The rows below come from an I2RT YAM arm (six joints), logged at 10 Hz.
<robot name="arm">
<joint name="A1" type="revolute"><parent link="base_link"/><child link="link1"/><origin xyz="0.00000 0.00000 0.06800" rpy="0.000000 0.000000 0.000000"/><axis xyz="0 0 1"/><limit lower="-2.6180" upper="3.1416"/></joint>
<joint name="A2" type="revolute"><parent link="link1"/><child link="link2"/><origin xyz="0.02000 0.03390 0.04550" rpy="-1.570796 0.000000 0.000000"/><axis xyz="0 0 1"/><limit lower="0.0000" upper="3.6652"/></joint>
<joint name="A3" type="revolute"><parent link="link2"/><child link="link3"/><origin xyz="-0.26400 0.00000 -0.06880" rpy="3.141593 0.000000 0.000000"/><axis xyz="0 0 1"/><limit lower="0.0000" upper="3.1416"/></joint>
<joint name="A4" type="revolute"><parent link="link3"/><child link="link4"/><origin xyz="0.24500 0.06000 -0.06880" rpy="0.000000 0.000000 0.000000"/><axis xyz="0 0 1"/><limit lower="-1.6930" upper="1.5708"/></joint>
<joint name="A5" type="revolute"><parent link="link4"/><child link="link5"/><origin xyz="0.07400 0.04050 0.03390" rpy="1.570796 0.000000 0.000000"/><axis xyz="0 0 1"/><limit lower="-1.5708" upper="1.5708"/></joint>
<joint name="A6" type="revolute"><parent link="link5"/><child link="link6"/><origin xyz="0.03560 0.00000 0.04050" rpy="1.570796 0.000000 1.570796"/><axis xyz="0 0 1"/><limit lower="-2.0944" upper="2.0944"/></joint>
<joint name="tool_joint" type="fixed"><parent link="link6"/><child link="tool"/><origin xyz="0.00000 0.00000 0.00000" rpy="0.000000 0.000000 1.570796"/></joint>
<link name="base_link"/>
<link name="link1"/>
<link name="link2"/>
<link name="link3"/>
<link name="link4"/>
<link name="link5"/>
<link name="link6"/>
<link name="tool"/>
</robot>
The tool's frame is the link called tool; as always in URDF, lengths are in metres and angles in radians.
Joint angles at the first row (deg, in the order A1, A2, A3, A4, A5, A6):
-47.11 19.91 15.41 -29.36 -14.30 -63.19
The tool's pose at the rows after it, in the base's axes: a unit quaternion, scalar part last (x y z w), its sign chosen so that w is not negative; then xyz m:
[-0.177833 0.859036 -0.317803 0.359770 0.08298 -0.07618 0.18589]
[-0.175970 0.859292 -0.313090 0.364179 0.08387 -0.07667 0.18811]
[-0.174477 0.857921 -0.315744 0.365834 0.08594 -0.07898 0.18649]
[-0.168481 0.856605 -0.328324 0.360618 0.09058 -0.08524 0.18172]
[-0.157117 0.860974 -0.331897 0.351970 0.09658 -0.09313 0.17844]
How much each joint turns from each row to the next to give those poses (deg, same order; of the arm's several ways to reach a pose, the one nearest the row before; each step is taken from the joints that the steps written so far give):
0.01 0.81 0.53 0.28 -0.24 0.48
-0.01 0.62 0.53 0.04 -0.55 0.52
0.00 1.00 -0.50 1.92 0.09 0.18
0.02 2.71 -1.27 4.84 1.51 0.07
-0.01 4.55 -0.29 4.54 1.56 0.66

